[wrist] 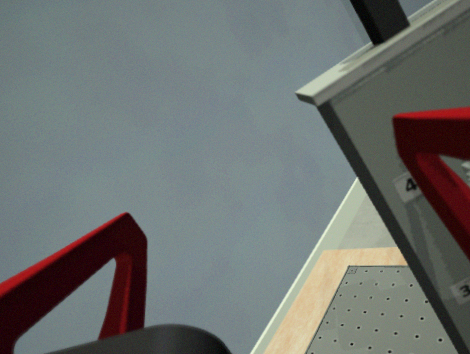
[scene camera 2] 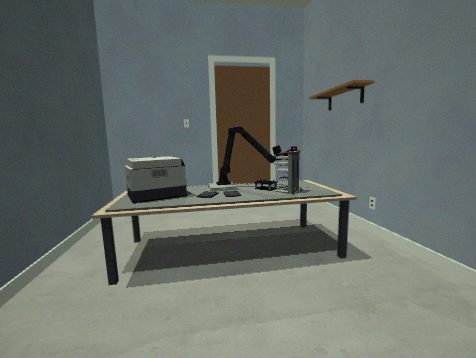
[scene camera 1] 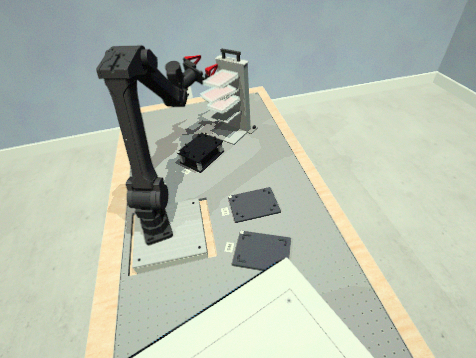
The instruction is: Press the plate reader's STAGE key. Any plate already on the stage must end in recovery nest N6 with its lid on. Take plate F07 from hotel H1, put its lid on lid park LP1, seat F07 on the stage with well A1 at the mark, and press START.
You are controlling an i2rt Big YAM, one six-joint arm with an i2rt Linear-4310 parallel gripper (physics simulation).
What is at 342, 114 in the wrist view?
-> A rack side wall.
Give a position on a plate reader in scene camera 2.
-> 141, 179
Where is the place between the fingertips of my gripper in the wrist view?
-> At 257, 183
